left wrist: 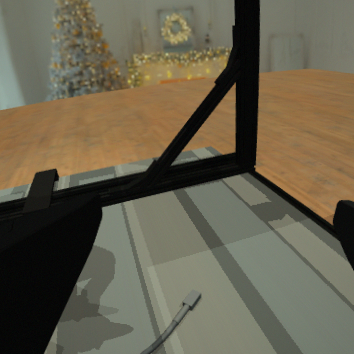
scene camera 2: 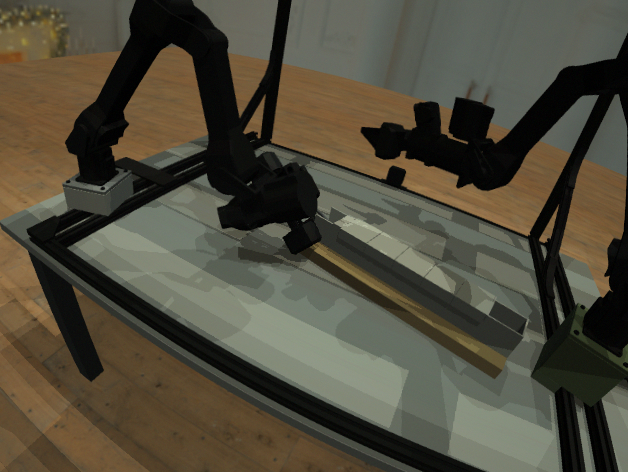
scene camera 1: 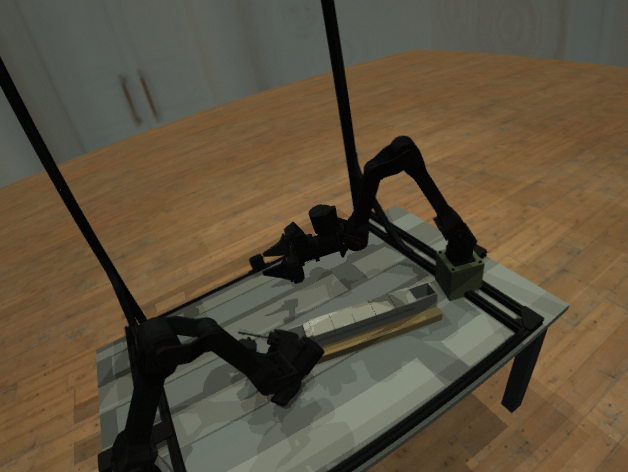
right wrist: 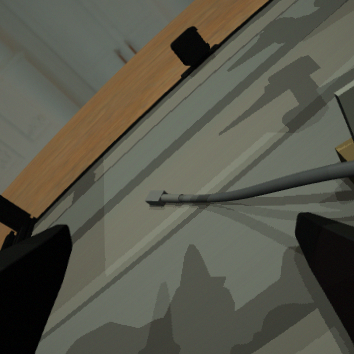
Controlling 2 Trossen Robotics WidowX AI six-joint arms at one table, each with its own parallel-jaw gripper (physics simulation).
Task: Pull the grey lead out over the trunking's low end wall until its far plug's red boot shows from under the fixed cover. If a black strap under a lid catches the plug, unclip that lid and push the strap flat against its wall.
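Seen in the pictures: left gripper, between the fingertips: (left wrist: 218, 208) (scene camera 2: 374, 129) (scene camera 1: 263, 263); right gripper, between the fingertips: (left wrist: 57, 330) (scene camera 1: 264, 341) (right wrist: 184, 230); left arm's base, origin of its link: (scene camera 2: 602, 334) (scene camera 1: 459, 257); right arm's base, origin of its link: (scene camera 2: 97, 176).
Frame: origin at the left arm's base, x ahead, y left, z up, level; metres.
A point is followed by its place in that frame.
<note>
The grey trunking (scene camera 1: 368, 327) @(x 0.301, y 0.096, z -0.071 m) (scene camera 2: 406, 279) lies slantwise on the table, with pale lids (scene camera 1: 378, 308) (scene camera 2: 412, 259) along its top. The grey lead (scene camera 1: 252, 333) @(x 0.619, y -0.010, z -0.101 m) (left wrist: 168, 327) @(x 0.614, y -0.006, z -0.101 m) (right wrist: 280, 184) @(x 0.539, y 0.055, z -0.071 m) reaches out past its left end and finishes in a grey near plug (left wrist: 191, 300) @(x 0.647, y -0.031, z -0.100 m) (right wrist: 156, 197) @(x 0.648, y -0.025, z -0.100 m). My right gripper (right wrist: 184, 230) @(x 0.573, y 0.081, z -0.044 m) is open and empty, low by that end; the lead passes beyond its fingertips. In the scene views its own wrist hides its fingers. My left gripper (scene camera 1: 265, 263) @(x 0.530, y -0.050, z 0.103 m) (scene camera 2: 362, 130) @(x 0.530, y -0.050, z 0.103 m) (left wrist: 218, 208) @(x 0.530, y -0.050, z 0.103 m) is open and empty, high behind the trunking. No red boot or black strap can be made out.
A wooden bar (scene camera 1: 385, 335) @(x 0.264, y 0.123, z -0.088 m) (scene camera 2: 406, 307) @(x 0.276, y 0.119, z -0.084 m) runs along the trunking's front side. A green mounting block (scene camera 1: 459, 279) @(x 0.024, y 0.050, z -0.034 m) (scene camera 2: 573, 365) @(x 0.014, y 0.050, z -0.043 m) stands near the trunking's right end. A small black device (scene camera 1: 257, 261) @(x 0.585, y -0.302, z -0.065 m) (scene camera 2: 395, 176) @(x 0.583, y -0.302, z -0.075 m) (right wrist: 190, 46) @(x 0.585, y -0.301, z -0.075 m) sits on the back rail. Black frame posts rise at the table's back corners.
</note>
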